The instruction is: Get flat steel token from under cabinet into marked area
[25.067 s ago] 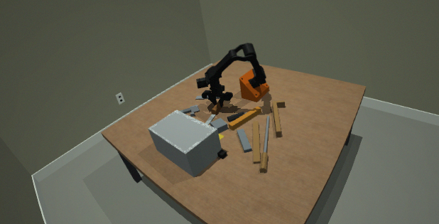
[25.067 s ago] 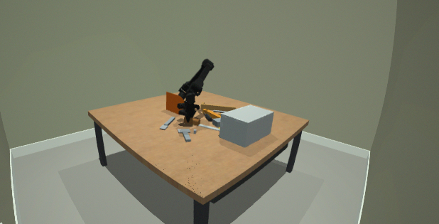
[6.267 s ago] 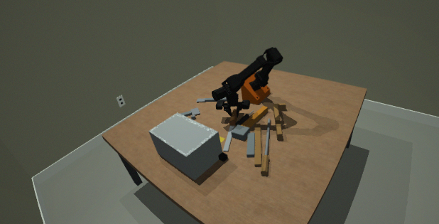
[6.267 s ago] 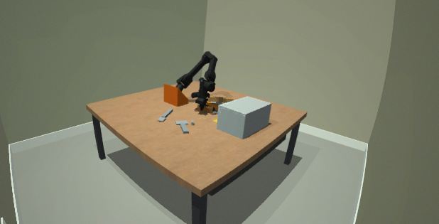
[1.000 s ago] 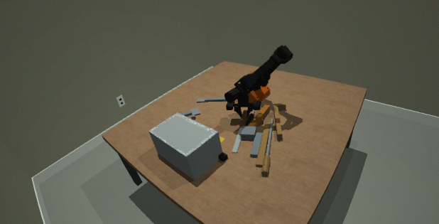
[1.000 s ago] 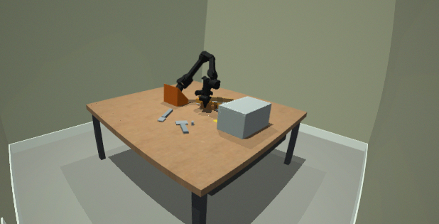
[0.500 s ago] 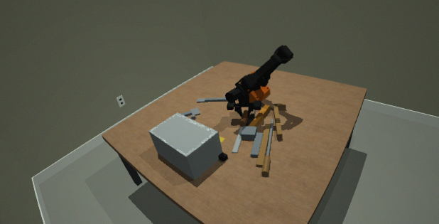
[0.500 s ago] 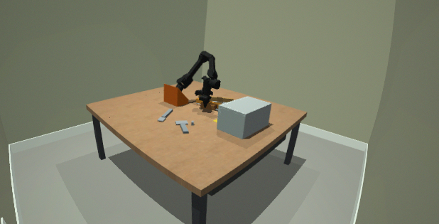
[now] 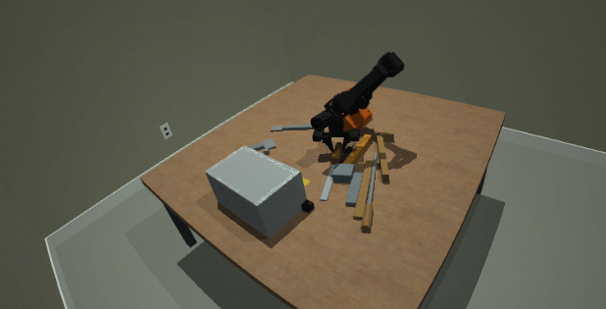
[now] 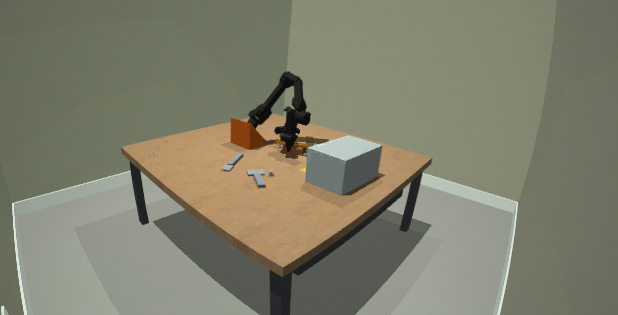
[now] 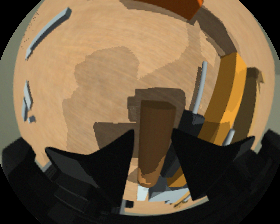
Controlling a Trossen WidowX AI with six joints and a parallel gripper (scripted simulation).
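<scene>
Now: the orange bar 50 mm behind my gripper tip and 70 mm to the left of it. Also, from my gripper tip: grey block 90 mm ahead, 120 mm to the left, 10 mm above; then wooden stick 100 mm ahead, 220 mm to the left; then grey t-piece 170 mm ahead, 330 mm to the right.
</scene>
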